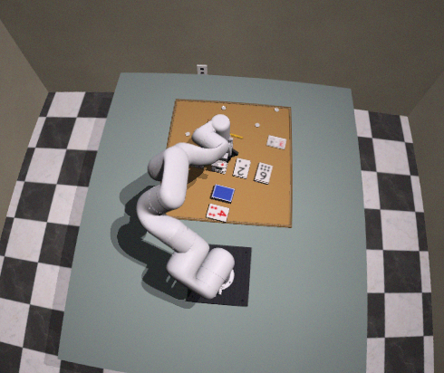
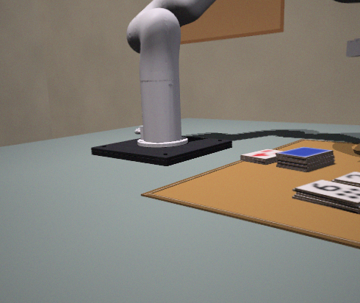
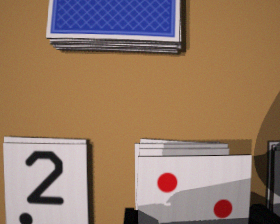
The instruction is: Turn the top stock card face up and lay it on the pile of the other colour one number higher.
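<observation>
The brown mat lies 80 mm below my hand, 40 mm to the right of it and 40 mm ahead of it. The rest, counted from my hand: yellow pencil: 170 mm ahead, 60 mm below, 10 mm to the right; red 2 card: 10 mm below; black 4 card: 100 mm to the left, 50 mm below, 20 mm ahead.
</observation>
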